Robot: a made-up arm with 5 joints. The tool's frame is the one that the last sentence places.
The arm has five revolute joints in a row. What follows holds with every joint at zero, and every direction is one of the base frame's.
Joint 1 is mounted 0.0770 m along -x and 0.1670 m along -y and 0.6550 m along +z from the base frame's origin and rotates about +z.
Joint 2 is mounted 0.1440 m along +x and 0.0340 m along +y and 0.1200 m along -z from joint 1 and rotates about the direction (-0.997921, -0.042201, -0.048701).
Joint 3 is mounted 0.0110 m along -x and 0.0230 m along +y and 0.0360 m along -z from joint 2 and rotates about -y.
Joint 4 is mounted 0.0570 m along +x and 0.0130 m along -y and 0.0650 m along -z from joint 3 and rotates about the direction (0.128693, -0.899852, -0.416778).
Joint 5 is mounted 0.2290 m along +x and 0.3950 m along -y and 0.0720 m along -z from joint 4 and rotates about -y.
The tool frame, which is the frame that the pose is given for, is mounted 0.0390 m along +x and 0.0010 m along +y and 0.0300 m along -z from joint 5; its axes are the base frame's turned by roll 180.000, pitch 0.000 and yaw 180.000 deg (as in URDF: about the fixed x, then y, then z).
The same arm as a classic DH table. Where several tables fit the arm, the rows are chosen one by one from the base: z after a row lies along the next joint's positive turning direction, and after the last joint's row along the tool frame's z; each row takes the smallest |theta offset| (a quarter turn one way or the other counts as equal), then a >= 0, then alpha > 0; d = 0 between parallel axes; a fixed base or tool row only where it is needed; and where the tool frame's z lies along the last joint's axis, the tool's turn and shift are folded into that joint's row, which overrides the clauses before.
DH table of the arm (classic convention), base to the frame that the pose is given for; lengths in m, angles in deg. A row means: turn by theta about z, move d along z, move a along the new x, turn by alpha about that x. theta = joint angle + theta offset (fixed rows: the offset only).
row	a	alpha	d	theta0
base (fixed)	-0.1839	0	0	65.25
joint 1	0.0279	-92.79	0.5279	27.17
joint 2	-0.0354	87.58	-0.1327	-89.88
joint 3	0.0353	25.86	-0.1734	-75.63
joint 4	0.1976	-25.86	0.4935	0
joint 5	0.039	90	0.1127	-17.16
tool (fixed)	0	0	0.03	180

